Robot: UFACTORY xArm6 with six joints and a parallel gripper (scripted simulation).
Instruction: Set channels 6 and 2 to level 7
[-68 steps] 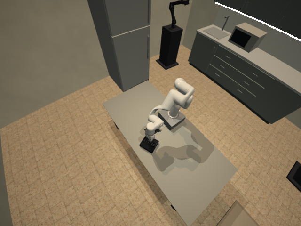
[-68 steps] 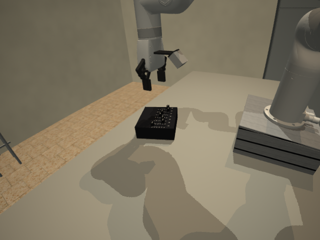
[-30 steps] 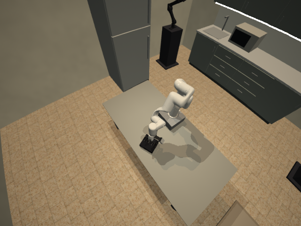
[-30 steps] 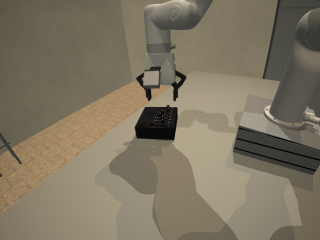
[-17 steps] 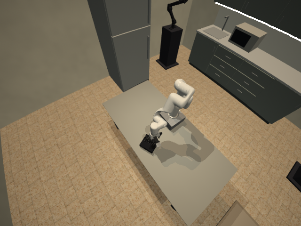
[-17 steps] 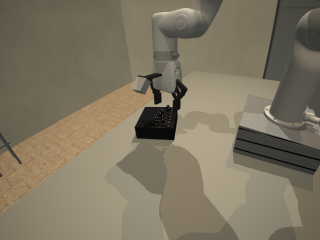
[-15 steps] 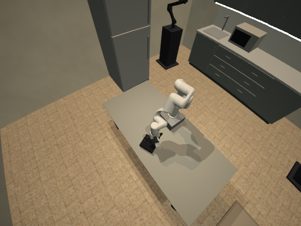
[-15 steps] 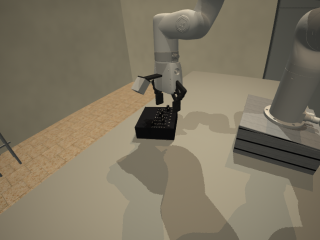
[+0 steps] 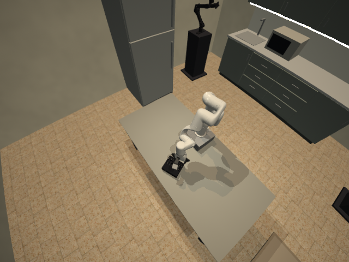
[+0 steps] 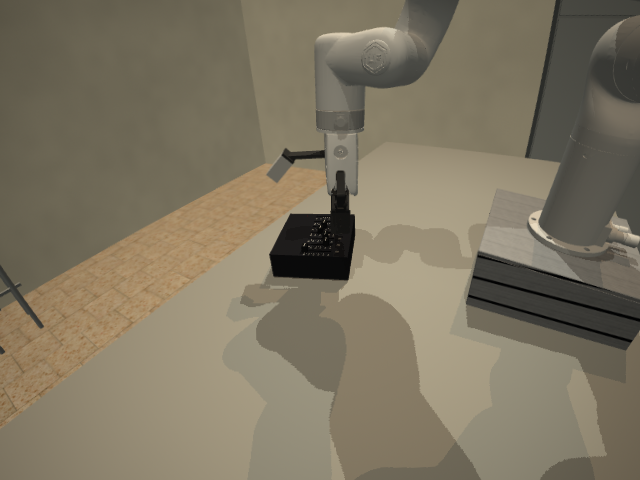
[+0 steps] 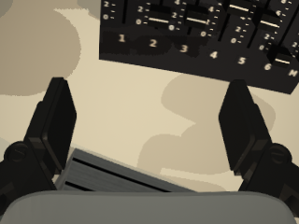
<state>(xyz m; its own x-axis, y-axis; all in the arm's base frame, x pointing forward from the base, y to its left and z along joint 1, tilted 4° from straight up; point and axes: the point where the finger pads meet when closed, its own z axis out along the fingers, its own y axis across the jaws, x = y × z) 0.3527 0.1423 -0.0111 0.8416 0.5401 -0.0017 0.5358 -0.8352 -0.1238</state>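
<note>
My hand is 20 mm short of the channel 2 fader cap, 10 mm to the right of it and 50 mm above it. Round my hand: channel 6 fader cap (50 mm ahead, 70 mm to the right, 50 mm below); then channel 1 fader cap (50 mm ahead, 50 mm to the left, 50 mm below).
</note>
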